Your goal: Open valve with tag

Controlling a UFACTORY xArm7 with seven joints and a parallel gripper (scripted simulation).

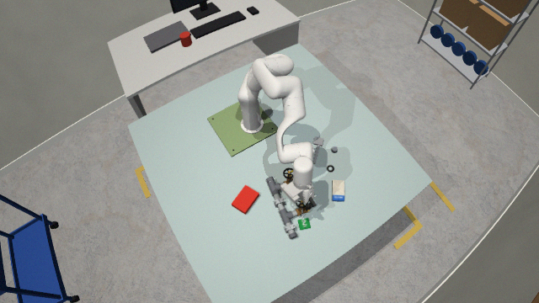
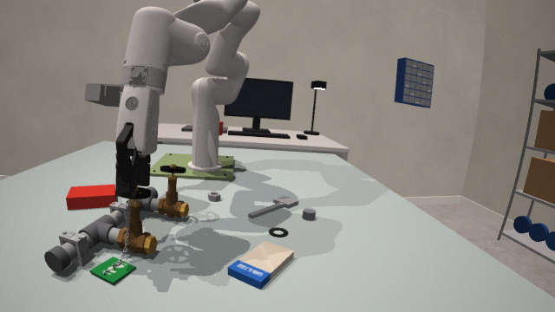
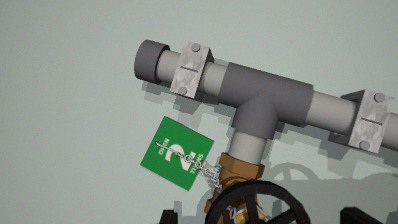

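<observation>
Right now my hand is 80 mm short of the green tag, 20 mm to the left of it and 120 mm above it. From my hand the other things lie so: box 20 mm ahead, 220 mm to the left, 110 mm below; nut 270 mm behind, 100 mm to the left, 110 mm below; red block 170 mm behind, 200 mm to the right, 110 mm below.
</observation>
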